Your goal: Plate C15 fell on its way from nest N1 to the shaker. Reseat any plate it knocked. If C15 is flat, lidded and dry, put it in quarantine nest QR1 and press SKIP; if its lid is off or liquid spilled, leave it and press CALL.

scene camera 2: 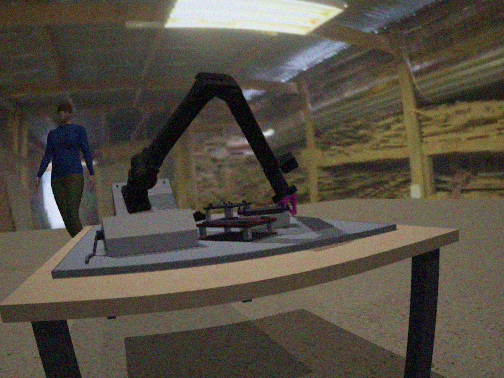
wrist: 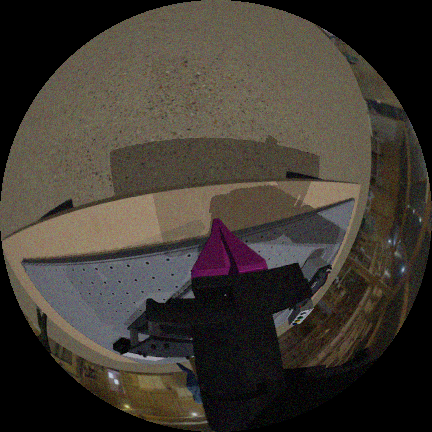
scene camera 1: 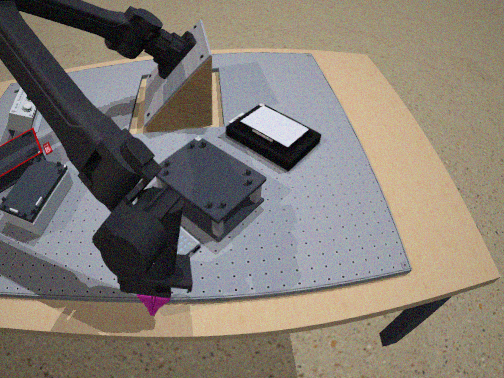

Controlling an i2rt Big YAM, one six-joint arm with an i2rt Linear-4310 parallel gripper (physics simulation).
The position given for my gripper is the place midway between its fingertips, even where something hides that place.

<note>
My gripper (scene camera 1: 152,312) is shut and holds nothing. Further things: a button box (scene camera 1: 27,116).
My gripper is seen too in the wrist view (wrist: 215,222).
</note>
